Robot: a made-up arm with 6 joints. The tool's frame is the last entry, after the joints.
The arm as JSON. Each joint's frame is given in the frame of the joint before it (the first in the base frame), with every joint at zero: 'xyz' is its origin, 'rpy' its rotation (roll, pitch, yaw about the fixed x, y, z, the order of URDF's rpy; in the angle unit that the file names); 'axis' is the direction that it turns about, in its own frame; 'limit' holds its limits. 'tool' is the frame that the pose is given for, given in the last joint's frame.
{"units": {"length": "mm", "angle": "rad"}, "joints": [
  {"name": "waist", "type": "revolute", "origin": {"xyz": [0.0, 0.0, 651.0], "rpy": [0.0, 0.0, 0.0]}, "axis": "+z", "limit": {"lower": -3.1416, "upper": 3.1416}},
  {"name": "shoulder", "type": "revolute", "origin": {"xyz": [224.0, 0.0, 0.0], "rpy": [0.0, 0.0, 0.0]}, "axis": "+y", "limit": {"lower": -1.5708, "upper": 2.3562}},
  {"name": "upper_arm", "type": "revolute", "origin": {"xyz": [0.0, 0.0, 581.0], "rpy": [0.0, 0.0, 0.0]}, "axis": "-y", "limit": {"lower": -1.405, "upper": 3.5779}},
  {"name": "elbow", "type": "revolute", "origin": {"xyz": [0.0, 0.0, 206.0], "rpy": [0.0, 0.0, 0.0]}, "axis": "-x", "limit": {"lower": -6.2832, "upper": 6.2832}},
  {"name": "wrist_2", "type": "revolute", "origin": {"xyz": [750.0, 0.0, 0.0], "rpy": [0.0, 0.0, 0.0]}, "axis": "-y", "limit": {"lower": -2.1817, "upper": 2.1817}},
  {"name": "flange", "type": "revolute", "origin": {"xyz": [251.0, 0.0, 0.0], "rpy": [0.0, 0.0, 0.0]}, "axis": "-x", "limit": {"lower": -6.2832, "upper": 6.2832}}
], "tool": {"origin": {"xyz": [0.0, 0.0, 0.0], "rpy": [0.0, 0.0, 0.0]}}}
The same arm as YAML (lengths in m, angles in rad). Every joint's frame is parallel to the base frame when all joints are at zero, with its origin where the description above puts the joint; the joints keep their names.
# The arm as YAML. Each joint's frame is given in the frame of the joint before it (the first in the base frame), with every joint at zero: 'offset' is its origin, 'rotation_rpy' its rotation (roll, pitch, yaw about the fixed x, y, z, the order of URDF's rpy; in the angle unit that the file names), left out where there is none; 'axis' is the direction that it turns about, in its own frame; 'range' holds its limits. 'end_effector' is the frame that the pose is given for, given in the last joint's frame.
length_unit: m
angle_unit: rad
chain:
  - id: waist
    offset: [0.0, 0.0, 0.651]
    axis: [0.0, 0.0, 1.0]
    range: [-3.1416, 3.1416]
  - id: shoulder
    offset: [0.224, 0.0, 0.0]
    axis: [0.0, 1.0, 0.0]
    range: [-1.5708, 2.3562]
  - id: upper_arm
    offset: [0.0, 0.0, 0.581]
    axis: [0.0, -1.0, 0.0]
    range: [-1.405, 3.5779]
  - id: elbow
    offset: [0.0, 0.0, 0.206]
    axis: [-1.0, 0.0, 0.0]
    range: [-6.2832, 6.2832]
  - id: wrist_2
    offset: [0.75, 0.0, 0.0]
    axis: [0.0, -1.0, 0.0]
    range: [-2.1817, 2.1817]
  - id: flange
    offset: [0.251, 0.0, 0.0]
    axis: [-1.0, 0.0, 0.0]
    range: [-6.2832, 6.2832]
end_effector:
  offset: [0.0, 0.0, 0.0]

